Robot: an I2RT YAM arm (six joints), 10 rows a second.
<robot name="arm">
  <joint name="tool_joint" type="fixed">
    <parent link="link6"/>
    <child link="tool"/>
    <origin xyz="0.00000 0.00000 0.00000" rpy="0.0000 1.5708 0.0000"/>
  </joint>
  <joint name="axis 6" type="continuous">
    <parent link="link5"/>
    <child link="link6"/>
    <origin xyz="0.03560 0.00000 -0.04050" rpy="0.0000 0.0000 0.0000"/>
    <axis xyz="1 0 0"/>
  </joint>
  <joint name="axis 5" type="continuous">
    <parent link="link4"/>
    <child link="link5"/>
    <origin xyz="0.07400 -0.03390 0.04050" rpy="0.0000 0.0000 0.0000"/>
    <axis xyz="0 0 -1"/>
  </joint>
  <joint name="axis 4" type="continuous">
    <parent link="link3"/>
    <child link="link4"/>
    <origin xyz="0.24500 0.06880 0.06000" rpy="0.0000 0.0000 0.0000"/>
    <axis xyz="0 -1 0"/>
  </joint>
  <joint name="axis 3" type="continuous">
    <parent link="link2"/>
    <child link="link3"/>
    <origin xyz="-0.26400 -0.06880 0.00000" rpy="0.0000 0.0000 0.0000"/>
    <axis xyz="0 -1 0"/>
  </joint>
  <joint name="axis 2" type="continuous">
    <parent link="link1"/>
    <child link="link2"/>
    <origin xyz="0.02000 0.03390 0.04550" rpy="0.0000 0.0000 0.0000"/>
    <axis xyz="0 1 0"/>
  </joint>
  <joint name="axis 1" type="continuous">
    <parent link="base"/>
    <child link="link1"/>
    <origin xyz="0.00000 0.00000 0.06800" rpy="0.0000 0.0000 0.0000"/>
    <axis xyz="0 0 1"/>
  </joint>
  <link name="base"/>
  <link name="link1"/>
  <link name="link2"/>
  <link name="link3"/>
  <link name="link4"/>
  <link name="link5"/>
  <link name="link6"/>
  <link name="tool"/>
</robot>
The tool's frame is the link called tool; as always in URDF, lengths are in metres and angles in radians. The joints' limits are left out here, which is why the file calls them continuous.
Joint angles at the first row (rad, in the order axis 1, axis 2, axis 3, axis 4, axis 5, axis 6):
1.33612 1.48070 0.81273 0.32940 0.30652 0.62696
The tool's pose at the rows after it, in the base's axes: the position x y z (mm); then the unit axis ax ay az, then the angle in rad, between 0 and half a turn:
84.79 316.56 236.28 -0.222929 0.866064 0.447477 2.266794
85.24 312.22 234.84 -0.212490 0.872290 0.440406 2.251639
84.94 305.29 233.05 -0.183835 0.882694 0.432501 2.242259
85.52 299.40 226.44 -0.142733 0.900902 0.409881 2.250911
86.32 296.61 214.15 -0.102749 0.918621 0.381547 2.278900
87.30 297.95 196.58 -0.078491 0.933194 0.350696 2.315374
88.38 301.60 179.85 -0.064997 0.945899 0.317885 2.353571
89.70 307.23 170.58 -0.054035 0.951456 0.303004 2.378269
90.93 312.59 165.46 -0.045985 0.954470 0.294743 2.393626
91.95 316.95 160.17 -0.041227 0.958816 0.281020 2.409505
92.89 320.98 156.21 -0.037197 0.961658 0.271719 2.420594
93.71 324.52 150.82 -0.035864 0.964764 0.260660 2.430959
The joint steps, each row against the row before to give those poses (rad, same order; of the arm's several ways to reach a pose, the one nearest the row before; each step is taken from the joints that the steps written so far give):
0.00611 -0.00040 -0.00076 0.00456 0.00344 -0.00992
-0.00153 -0.01256 -0.01603 -0.00072 0.02746 0.00572
0.00075 -0.02213 -0.02250 -0.01183 0.04576 0.03852
-0.00001 -0.00803 -0.01410 -0.04695 0.05837 0.07172
0.00003 0.01679 -0.00803 -0.05378 0.04465 0.08775
-0.00002 0.04657 -0.00266 -0.03774 0.02059 0.07133
0.00002 0.05720 0.01222 -0.04429 0.00725 0.05570
-0.00002 0.04655 0.02137 -0.02136 -0.00001 0.03852
0.00003 0.03432 0.02250 -0.01565 -0.00036 0.02596
-0.00001 0.03163 0.02324 -0.02860 -0.00001 0.02174
0.00000 0.02635 0.02021 -0.01943 0.00001 0.01640
-0.00002 0.02822 0.01680 -0.01604 -0.00040 0.01143

